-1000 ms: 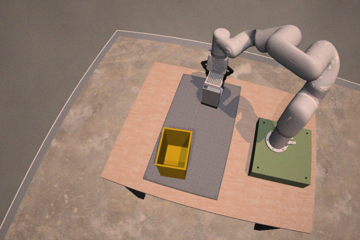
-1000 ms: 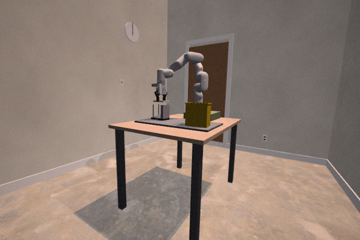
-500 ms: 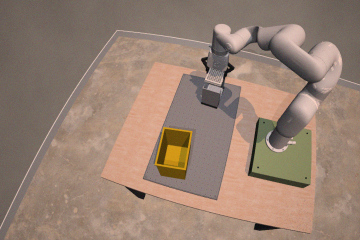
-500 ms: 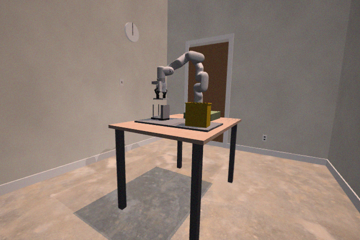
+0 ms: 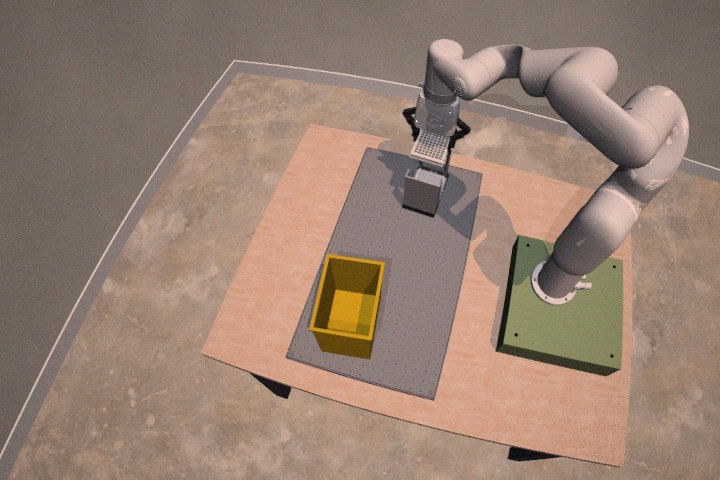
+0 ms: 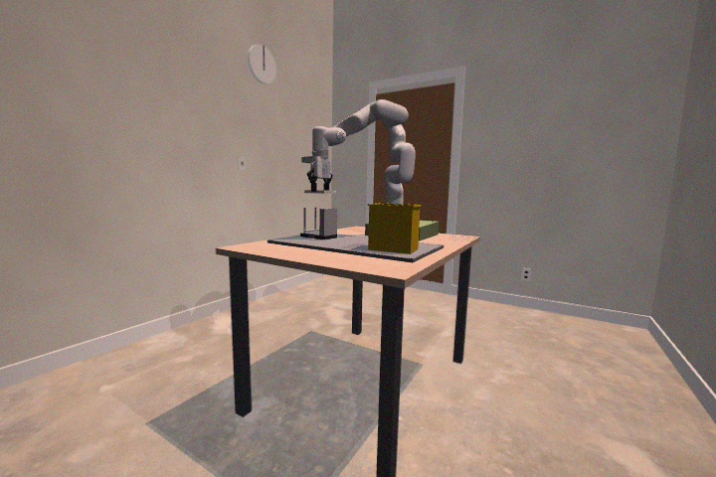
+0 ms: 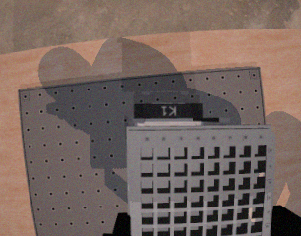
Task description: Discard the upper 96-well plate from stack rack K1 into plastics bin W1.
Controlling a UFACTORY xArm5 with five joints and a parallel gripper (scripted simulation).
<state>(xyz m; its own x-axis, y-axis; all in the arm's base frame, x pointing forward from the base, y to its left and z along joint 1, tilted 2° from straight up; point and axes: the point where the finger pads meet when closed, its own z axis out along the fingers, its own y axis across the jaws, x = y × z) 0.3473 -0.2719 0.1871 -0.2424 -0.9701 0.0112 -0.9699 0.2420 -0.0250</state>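
Now: the yellow plastics bin W1 41 cm to the left of my hand, 15 cm ahead of it and 14 cm below it. The rest, counted from my hand: 96-well plate 1 cm below.
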